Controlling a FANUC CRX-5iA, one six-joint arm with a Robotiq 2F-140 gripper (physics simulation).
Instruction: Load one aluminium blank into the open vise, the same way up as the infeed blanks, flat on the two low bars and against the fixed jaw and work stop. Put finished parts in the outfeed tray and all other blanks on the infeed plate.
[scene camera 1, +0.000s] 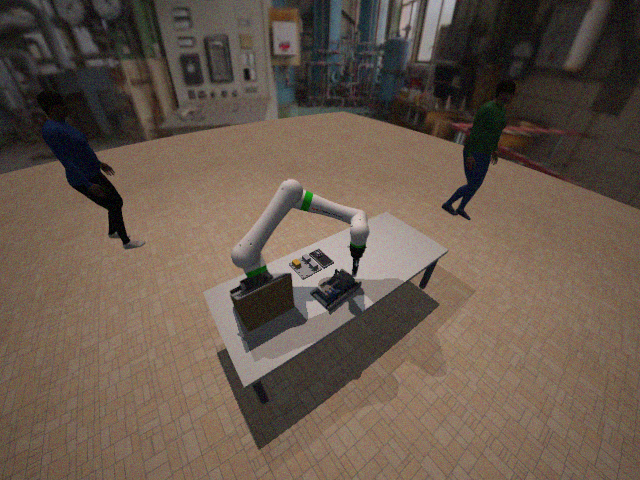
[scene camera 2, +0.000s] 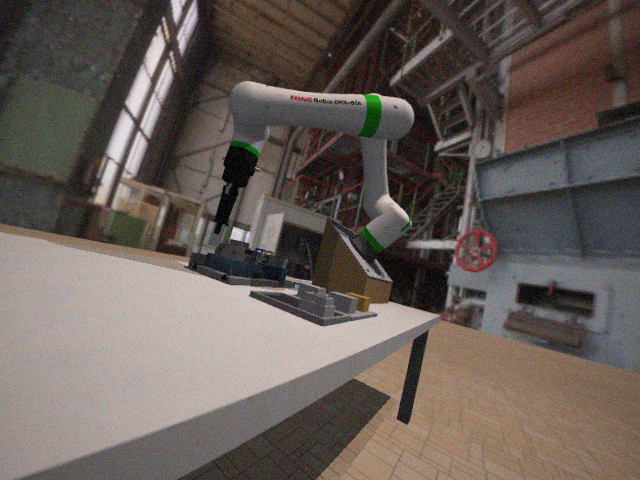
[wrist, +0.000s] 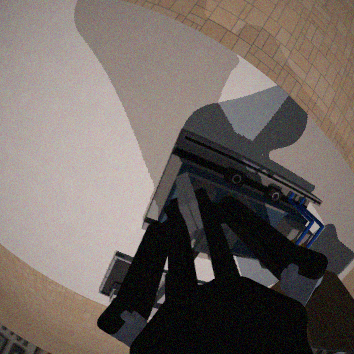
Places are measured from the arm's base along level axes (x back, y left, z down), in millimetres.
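Pixels of known places: gripper, fingertip midpoint: (scene camera 1: 353, 276) (scene camera 2: 213, 245) (wrist: 185, 184); arm's base, link origin: (scene camera 1: 261, 282) (scene camera 2: 360, 250) (wrist: 317, 338).
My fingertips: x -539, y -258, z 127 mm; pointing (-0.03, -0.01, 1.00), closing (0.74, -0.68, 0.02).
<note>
For each thing: its top centre in the pictures, then the offset to it from my fingertips. "*": a spot on its surface instead. Level surfaces: height alone.
- grey vise, top centre: (wrist: 252, 241) (scene camera 2: 253, 250) (scene camera 1: 336, 280) dx +125, dy +40, dz -17 mm
- white table, surface height: dz +82 mm
- grey infeed plate, top centre: (scene camera 2: 332, 304) (scene camera 1: 305, 265) dx +133, dy +350, dz +74 mm
- yellow block, top centre: (scene camera 2: 358, 295) (scene camera 1: 296, 261) dx +176, dy +398, dz +39 mm
- dark outfeed tray, surface spot: (scene camera 1: 319, 256) * dx -12, dy +350, dz +69 mm
The blue and grey vise (scene camera 1: 335, 290) (scene camera 2: 243, 260) (wrist: 246, 172) stands on the white table (scene camera 1: 403, 242) (scene camera 2: 103, 335) (wrist: 53, 140). My gripper (scene camera 1: 354, 271) (scene camera 2: 219, 227) (wrist: 185, 184) hangs upright just above the vise, over its far end. Its black fingers stand close together, and I see nothing held between them. The grey infeed plate (scene camera 1: 305, 270) (scene camera 2: 356, 316) lies behind the vise and carries grey aluminium blanks (scene camera 2: 315, 302) and a yellow block (scene camera 1: 296, 263) (scene camera 2: 360, 301). The dark outfeed tray (scene camera 1: 321, 257) lies beside the plate. The vise opening is hidden by my fingers in the wrist view.
A brown wedge-shaped pedestal (scene camera 1: 263, 302) (scene camera 2: 341, 266) carries the arm's base at the near-left of the table. Two people walk on the brick floor: one in blue (scene camera 1: 82, 165) at the left, one in green (scene camera 1: 478, 150) at the right.
</note>
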